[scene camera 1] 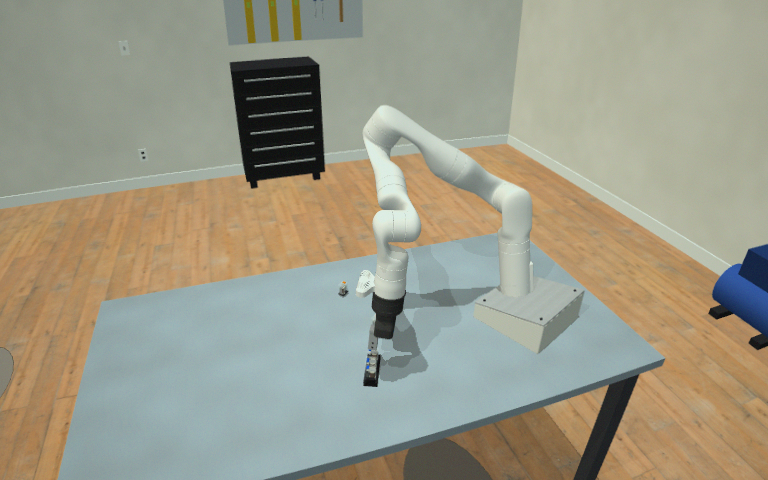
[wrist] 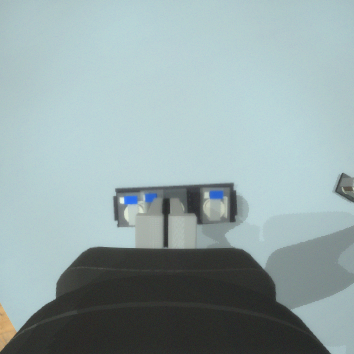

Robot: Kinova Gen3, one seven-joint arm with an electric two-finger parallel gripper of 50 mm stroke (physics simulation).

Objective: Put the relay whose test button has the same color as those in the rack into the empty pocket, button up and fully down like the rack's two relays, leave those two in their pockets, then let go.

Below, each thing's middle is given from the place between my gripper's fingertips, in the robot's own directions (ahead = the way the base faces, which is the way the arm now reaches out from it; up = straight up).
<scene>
The black rack (wrist: pixel 193 189) lies 8 cm below my hand.
</scene>
